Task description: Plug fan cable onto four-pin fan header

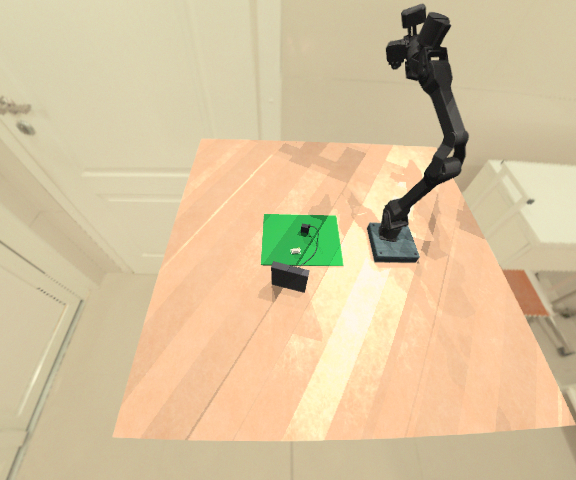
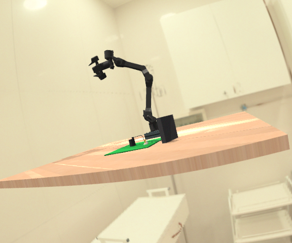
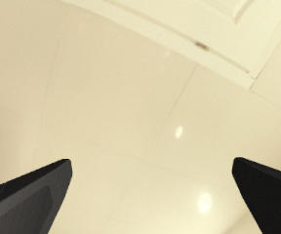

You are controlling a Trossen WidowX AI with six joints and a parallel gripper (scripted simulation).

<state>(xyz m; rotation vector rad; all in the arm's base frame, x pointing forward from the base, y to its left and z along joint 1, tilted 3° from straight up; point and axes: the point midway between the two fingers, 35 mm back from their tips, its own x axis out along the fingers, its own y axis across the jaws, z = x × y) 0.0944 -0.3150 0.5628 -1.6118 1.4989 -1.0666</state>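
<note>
Right now my gripper tip is 57 cm above the black fan plug, 39 cm to the right of it and 24 cm short of it. Round my gripper tip: black fan box: 62 cm to the left, 54 cm below, 27 cm ahead; then green board: 61 cm below, 42 cm to the left, 25 cm ahead; then white four-pin fan header: 60 cm below, 49 cm to the left, 26 cm ahead.
</note>
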